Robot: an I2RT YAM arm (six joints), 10 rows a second.
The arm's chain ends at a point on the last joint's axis. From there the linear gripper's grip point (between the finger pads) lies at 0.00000 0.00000 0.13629 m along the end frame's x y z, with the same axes.
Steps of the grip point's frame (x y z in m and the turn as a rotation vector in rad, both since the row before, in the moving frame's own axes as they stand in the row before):
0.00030 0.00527 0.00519 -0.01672 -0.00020 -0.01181
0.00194 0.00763 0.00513 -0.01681 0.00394 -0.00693
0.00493 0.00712 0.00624 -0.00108 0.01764 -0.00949
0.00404 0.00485 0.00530 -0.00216 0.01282 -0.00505
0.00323 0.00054 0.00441 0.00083 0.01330 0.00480
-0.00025 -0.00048 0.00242 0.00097 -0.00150 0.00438
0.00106 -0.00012 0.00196 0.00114 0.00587 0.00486
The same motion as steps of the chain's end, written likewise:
0.00031 0.00299 0.00521 -0.01672 -0.00020 -0.01181
0.00140 0.00534 0.00515 -0.01681 0.00394 -0.00693
0.00253 0.00698 0.00626 -0.00108 0.01764 -0.00949
0.00229 0.00456 0.00531 -0.00216 0.01282 -0.00505
0.00142 0.00065 0.00442 0.00083 0.01330 0.00480
-0.00005 -0.00035 0.00242 0.00097 -0.00150 0.00438
0.00026 0.00003 0.00196 0.00114 0.00587 0.00486

